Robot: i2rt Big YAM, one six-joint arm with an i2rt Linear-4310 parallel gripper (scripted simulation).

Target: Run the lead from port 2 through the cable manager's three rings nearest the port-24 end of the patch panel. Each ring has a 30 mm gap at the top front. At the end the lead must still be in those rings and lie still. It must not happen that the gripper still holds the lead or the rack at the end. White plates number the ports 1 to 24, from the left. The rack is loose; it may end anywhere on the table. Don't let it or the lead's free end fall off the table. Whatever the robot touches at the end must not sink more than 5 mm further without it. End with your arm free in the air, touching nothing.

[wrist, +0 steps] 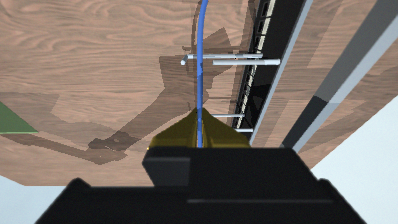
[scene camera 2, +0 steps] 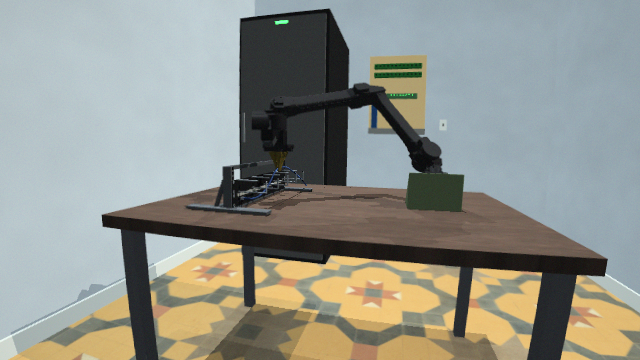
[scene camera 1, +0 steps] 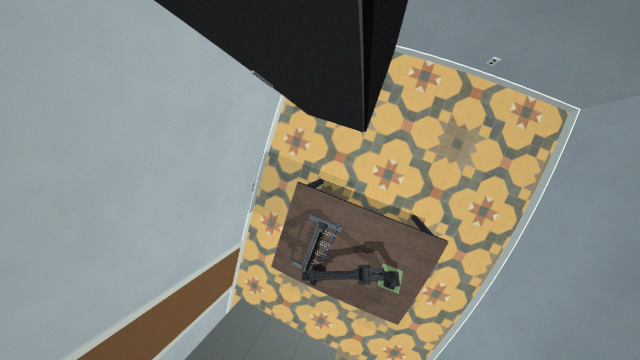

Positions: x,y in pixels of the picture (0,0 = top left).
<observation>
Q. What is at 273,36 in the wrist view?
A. A rack.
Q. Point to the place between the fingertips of my gripper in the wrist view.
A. At 199,112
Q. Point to a rack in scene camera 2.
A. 233,199
</observation>
